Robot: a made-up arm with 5 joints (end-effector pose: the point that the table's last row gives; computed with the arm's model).
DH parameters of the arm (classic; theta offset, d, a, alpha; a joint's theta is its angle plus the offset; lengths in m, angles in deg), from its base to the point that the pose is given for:
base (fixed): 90 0.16 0 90
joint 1: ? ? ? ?
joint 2: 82.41 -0.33 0.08 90
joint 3: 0 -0.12 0.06 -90
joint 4: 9.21 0 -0.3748 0
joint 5: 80.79 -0.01 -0.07 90
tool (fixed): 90 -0.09 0 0
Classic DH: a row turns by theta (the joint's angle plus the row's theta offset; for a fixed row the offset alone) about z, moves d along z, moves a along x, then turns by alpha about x.
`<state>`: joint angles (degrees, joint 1 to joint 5).
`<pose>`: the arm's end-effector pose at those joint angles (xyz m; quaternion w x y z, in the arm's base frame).
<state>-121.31 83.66 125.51 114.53 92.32</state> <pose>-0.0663 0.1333 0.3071 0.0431 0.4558 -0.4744 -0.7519</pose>
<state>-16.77 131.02 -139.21 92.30 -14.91</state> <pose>-0.4423 -0.3831 0.5546 0.0353 -0.3467 0.8892 0.2963</pose>
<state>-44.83 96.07 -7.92 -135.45 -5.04</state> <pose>-0.3821 -0.8730 0.1664 0.7100 -0.7008 0.0071 -0.0687</pose>
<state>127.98 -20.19 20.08 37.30 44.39</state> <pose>-0.3880 0.1867 0.2023 0.0814 -0.9813 -0.1698 -0.0394</pose>
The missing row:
joint 1: 7.59 0 -0.3027 0
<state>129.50 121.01 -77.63 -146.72 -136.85</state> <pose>-0.7065 0.4552 0.1569 0.7470 -0.2217 0.0324 0.6260</pose>
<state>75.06 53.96 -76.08 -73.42 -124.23</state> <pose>-0.3362 0.2188 -0.5711 0.6505 -0.4440 0.5903 -0.1767</pose>
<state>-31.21 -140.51 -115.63 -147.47 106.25</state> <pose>-0.5293 0.0911 0.3619 0.1510 0.5108 0.3543 -0.7686</pose>
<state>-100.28 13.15 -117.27 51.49 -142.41</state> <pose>-0.1548 0.1789 0.3547 0.0089 -0.5204 -0.8534 -0.0282</pose>
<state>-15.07 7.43 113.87 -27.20 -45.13</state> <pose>-0.6830 -0.5649 0.4843 0.4180 -0.3506 0.7080 0.4484</pose>
